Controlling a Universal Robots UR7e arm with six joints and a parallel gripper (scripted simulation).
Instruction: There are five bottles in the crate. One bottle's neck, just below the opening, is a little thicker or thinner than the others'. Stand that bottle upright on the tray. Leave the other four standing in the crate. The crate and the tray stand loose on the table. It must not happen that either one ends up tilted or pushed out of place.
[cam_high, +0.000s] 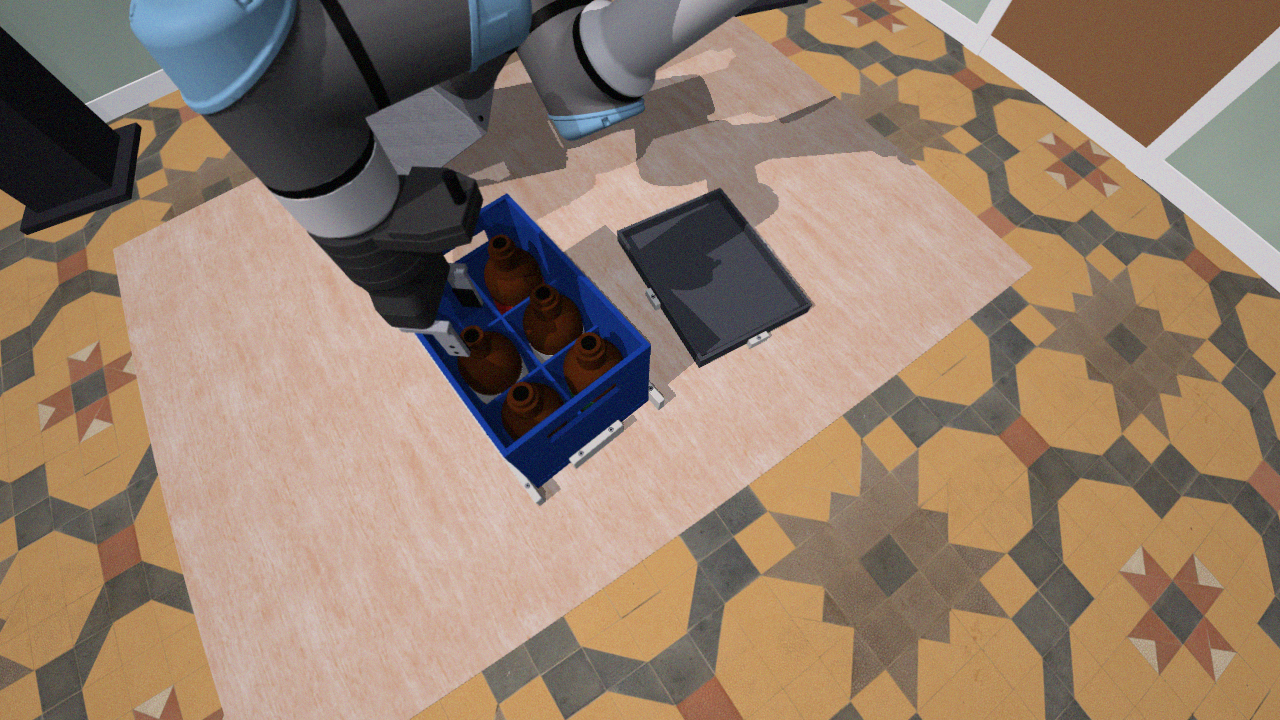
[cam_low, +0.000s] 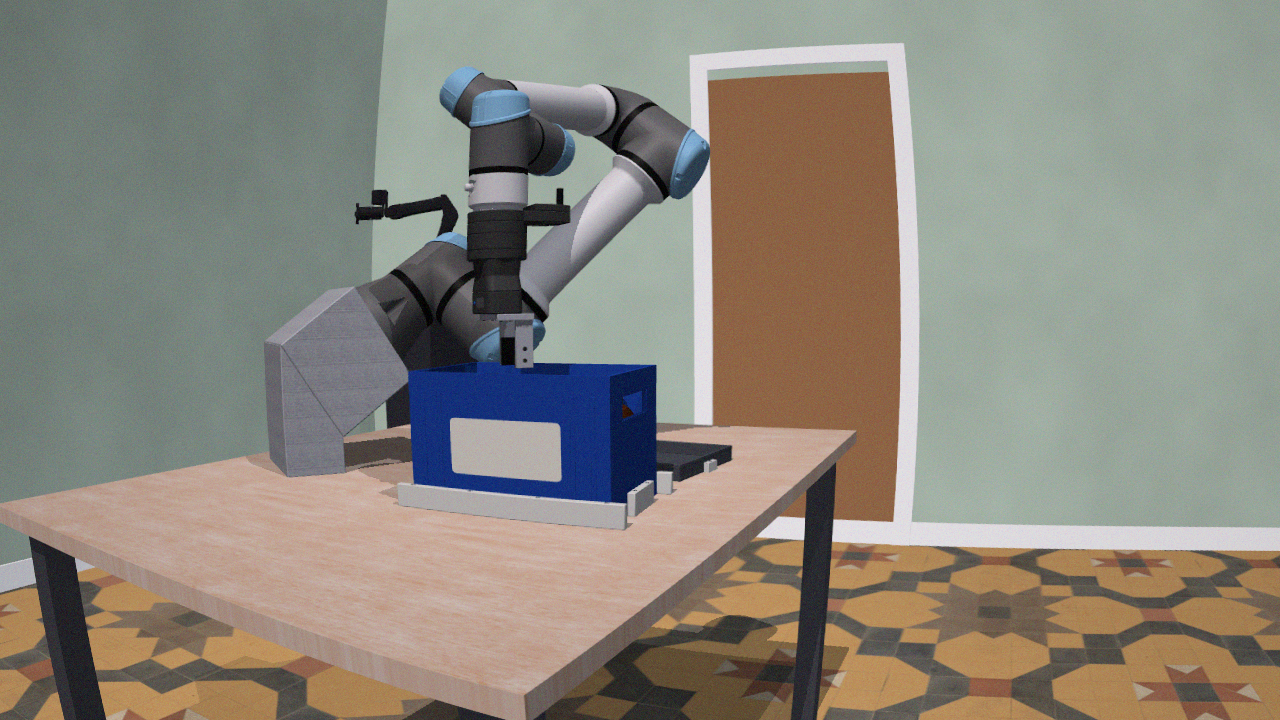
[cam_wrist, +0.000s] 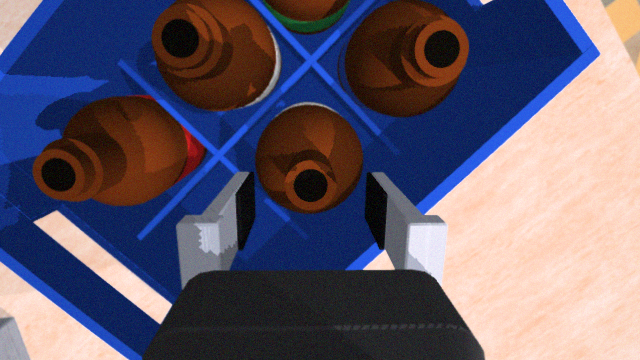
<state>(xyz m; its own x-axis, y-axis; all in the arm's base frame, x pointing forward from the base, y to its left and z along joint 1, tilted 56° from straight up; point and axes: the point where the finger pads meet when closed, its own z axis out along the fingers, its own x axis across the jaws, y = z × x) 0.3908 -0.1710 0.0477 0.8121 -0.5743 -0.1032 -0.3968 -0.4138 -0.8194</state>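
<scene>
The blue crate is 11 cm below my hand, 4 cm to the left of it and 1 cm behind it. The rest, counted from my hand: glass bottle 11 cm below, 11 cm behind, 6 cm to the left; dark tray 34 cm to the left, 19 cm below, 7 cm behind.
</scene>
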